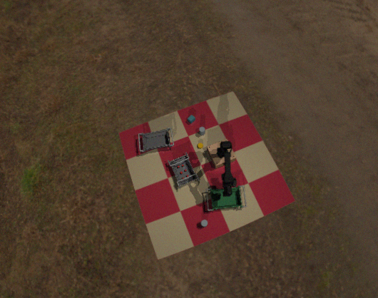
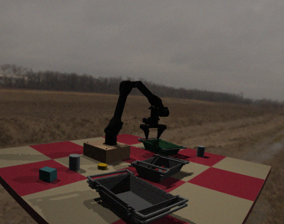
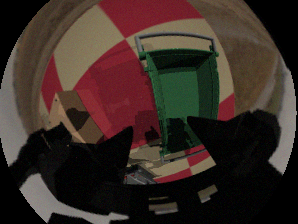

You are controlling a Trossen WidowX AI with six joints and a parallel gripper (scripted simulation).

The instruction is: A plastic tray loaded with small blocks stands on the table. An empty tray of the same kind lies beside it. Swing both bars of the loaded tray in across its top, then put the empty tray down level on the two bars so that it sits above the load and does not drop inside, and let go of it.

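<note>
Now: gripper tip 8 cm to the right of the green tray, 5 cm above it and 4 cm short of it. Round my gripper tip: yellow disc: 48 cm to the right, 8 cm below, 3 cm behind; then teal cube: 77 cm to the right, 10 cm behind, 7 cm below.
</note>
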